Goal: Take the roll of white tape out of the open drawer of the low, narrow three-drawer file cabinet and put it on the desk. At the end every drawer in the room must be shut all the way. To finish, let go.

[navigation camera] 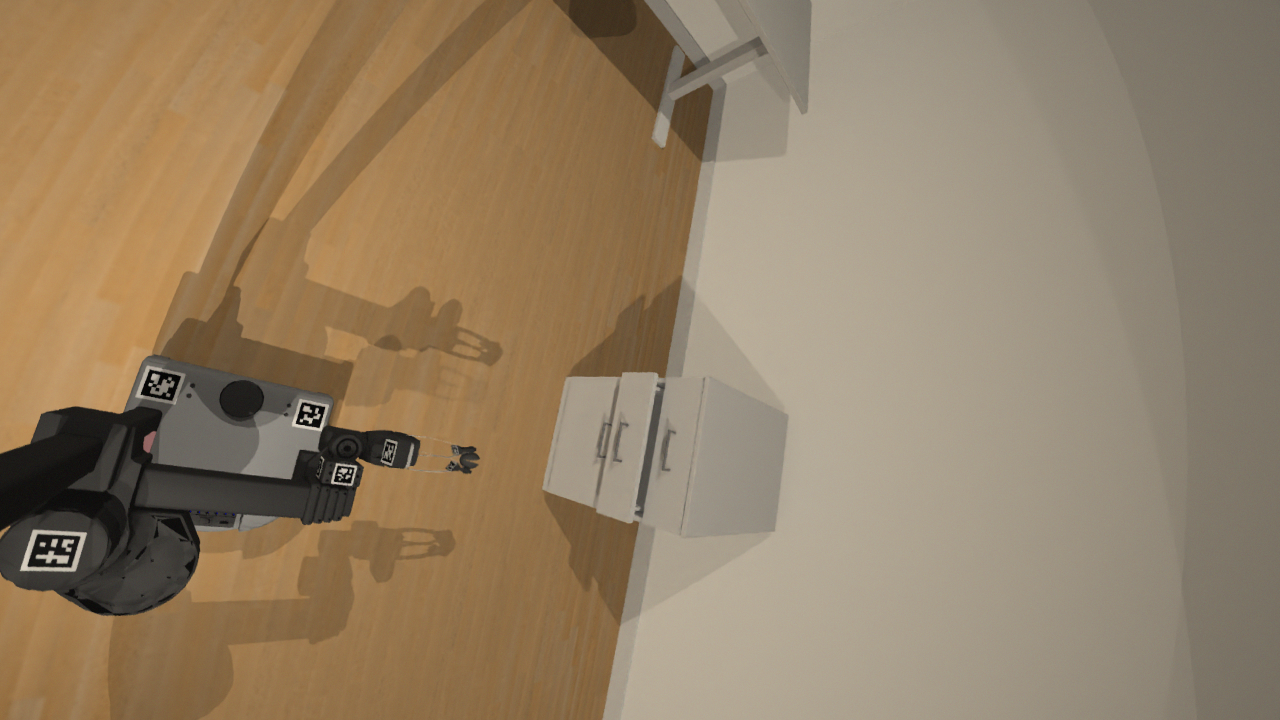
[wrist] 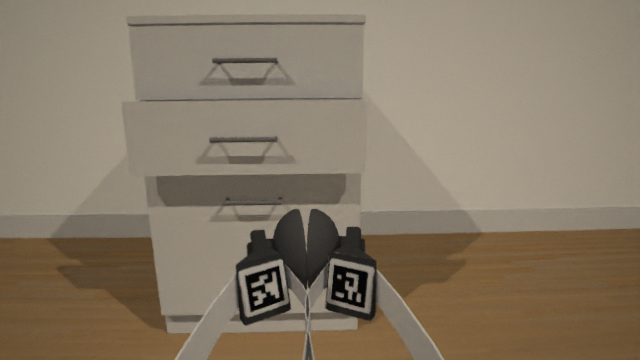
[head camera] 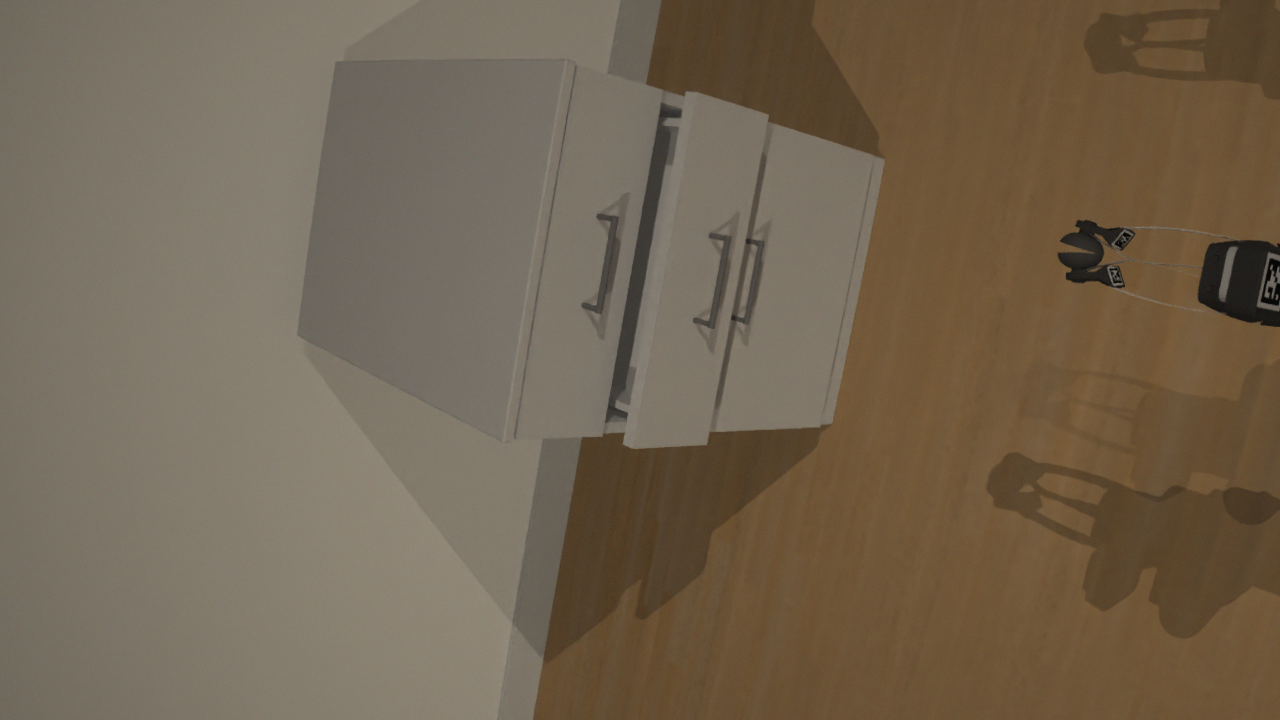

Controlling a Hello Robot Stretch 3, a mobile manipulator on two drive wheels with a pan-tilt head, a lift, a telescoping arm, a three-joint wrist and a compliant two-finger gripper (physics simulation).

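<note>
The low white file cabinet (head camera: 429, 232) (navigation camera: 738, 465) (wrist: 246, 20) stands against the wall. Its middle drawer (head camera: 675, 385) (navigation camera: 635, 402) (wrist: 165, 140) stands partly out. The top drawer (head camera: 568, 376) (navigation camera: 677, 402) (wrist: 175, 65) and the taller bottom drawer (head camera: 796, 358) (navigation camera: 572, 461) (wrist: 200, 260) look shut. The roll of white tape does not show; most of the open drawer's inside is hidden. My gripper (head camera: 1080, 250) (navigation camera: 469, 459) (wrist: 306, 236) is shut and empty, in front of the cabinet and well apart from it. A white desk (navigation camera: 787, 44) shows in part at the top of the navigation view.
The desk's leg foot (navigation camera: 663, 116) rests on the wooden floor (head camera: 895, 582) (navigation camera: 537, 223) (wrist: 525, 300) near the wall (head camera: 179, 447) (navigation camera: 939, 358) (wrist: 500, 100). My base (navigation camera: 268, 438) stands on the floor, some way from the cabinet. Shadows of the arm and gripper fall on the floor.
</note>
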